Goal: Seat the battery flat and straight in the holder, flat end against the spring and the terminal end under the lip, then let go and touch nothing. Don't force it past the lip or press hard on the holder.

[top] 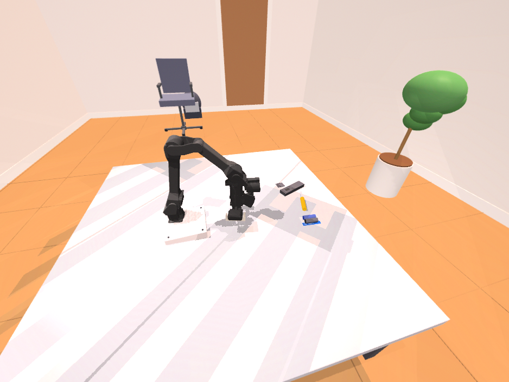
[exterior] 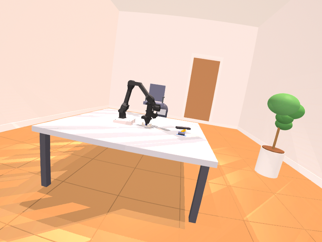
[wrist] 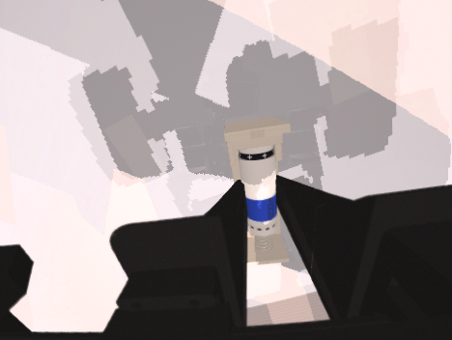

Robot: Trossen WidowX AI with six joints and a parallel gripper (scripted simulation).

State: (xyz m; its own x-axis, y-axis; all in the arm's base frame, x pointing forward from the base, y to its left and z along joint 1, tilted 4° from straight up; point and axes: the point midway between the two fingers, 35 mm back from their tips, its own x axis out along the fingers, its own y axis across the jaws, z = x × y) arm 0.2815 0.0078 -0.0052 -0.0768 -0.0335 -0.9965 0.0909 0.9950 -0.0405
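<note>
The battery is 10 mm above my gripper tip. The rest, counted from my gripper tip: small black square (270 mm to the left, 260 mm ahead, 10 mm below); yellow-handled screwdriver (360 mm ahead, 120 mm to the left).
</note>
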